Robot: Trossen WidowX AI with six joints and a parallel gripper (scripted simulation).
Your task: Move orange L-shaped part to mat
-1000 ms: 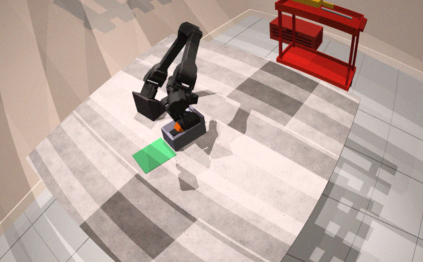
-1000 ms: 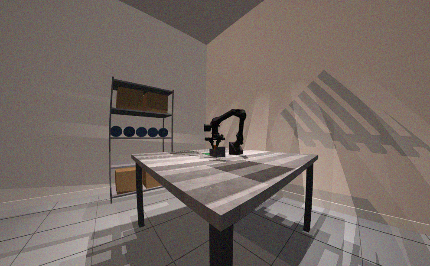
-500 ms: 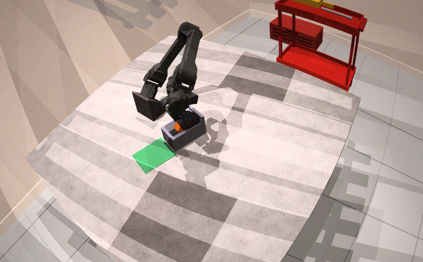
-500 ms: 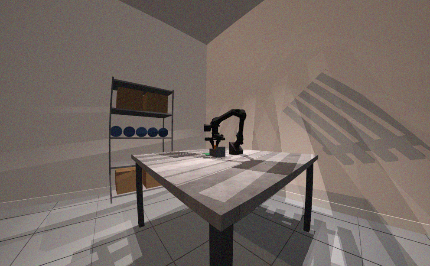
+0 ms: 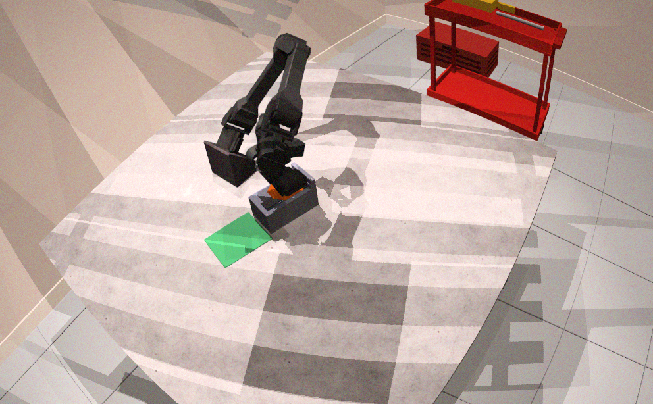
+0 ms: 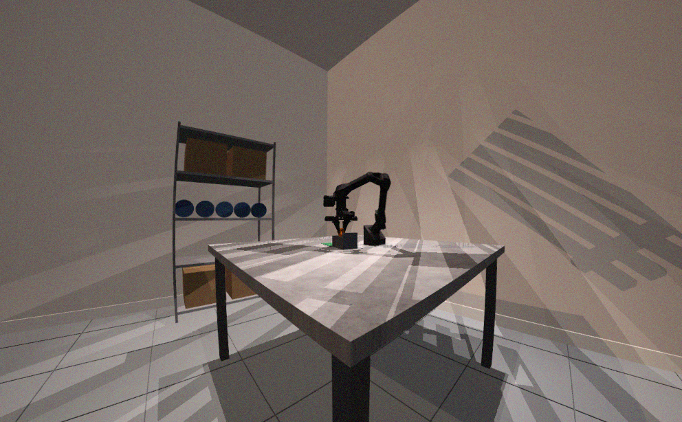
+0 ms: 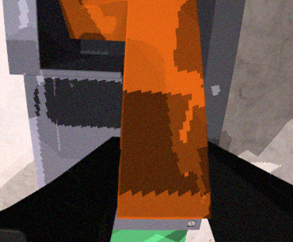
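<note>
The green mat is 130 mm to the right of my gripper tip, 100 mm below it and 70 mm behind it. Round my gripper tip: orange L-shaped part: 40 mm to the left, 30 mm below.
</note>
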